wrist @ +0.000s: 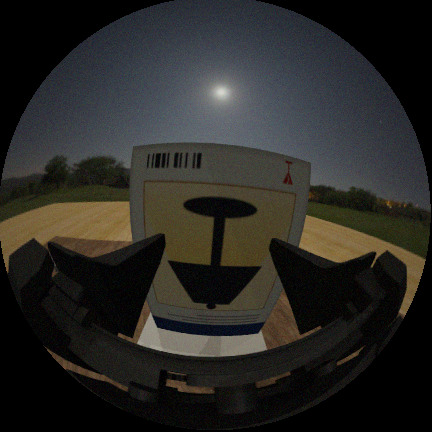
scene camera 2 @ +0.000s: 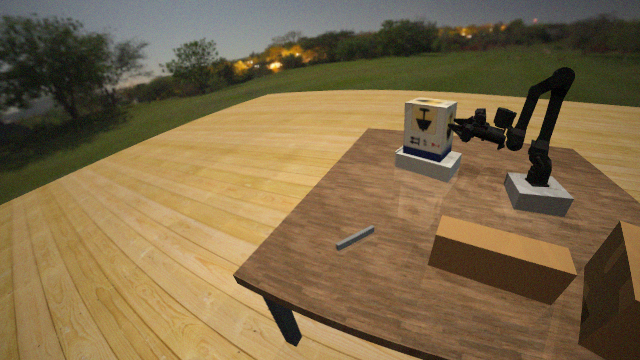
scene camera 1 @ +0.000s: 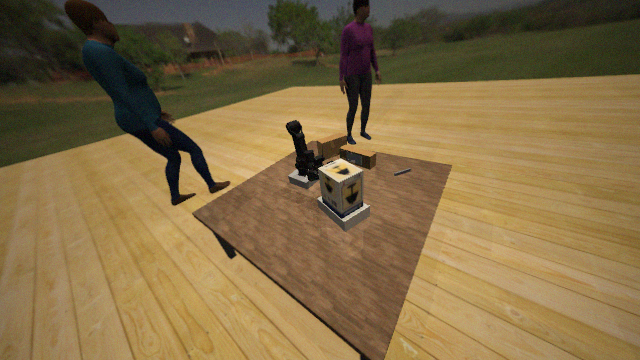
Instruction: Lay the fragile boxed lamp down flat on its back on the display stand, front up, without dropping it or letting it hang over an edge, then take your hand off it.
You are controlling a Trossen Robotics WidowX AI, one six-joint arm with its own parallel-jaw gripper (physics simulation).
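Seen in the pictures: gripper, between the fingertips: [wrist: 218, 242] [scene camera 2: 450, 122]; arm's base, origin of its link: [scene camera 2: 536, 182] [scene camera 1: 303, 173].
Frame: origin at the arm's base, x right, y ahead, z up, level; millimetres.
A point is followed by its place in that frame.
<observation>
The boxed lamp [scene camera 1: 342, 188] {y 445, x 314, z 188 mm} [scene camera 2: 428, 131] {y 412, x 145, z 125 mm} [wrist: 220, 230] {y 319, x 182, z 167 mm} is a white carton with yellow panels, dark lamp pictures and a blue band at its bottom. It stands upright on the display stand [scene camera 1: 345, 223] {y 461, x 342, z -8 mm} [scene camera 2: 425, 166] {y 412, x 122, z -21 mm} [wrist: 190, 345] {y 312, x 151, z 3 mm}, a low pale block on the table. My gripper [scene camera 2: 451, 126] {y 317, x 180, z 158 mm} [wrist: 218, 242] {y 317, x 180, z 158 mm} is open, with its fingertips right at the carton's side that faces the arm. In the wrist view the two fingers stand apart in front of that face. Whether they touch it I cannot tell. In scene camera 1 the fingers are hidden behind the carton.
A brown box [scene camera 1: 358, 156] {y 313, x -318, z 18 mm} [scene camera 2: 502, 260] {y 288, x -410, z 25 mm} lies on the table [scene camera 1: 300, 240] {y 267, x 484, z -66 mm} [scene camera 2: 310, 270] {y 737, x -432, z -66 mm} near the arm's base, with another brown box [scene camera 1: 331, 146] {y 45, x -402, z 39 mm} [scene camera 2: 612, 290] {y 98, x -483, z 41 mm} beside it. A small grey bar [scene camera 1: 402, 172] {y 642, x -291, z -54 mm} [scene camera 2: 355, 238] {y 641, x -307, z -50 mm} lies toward one table edge. Two people stand beyond the table.
</observation>
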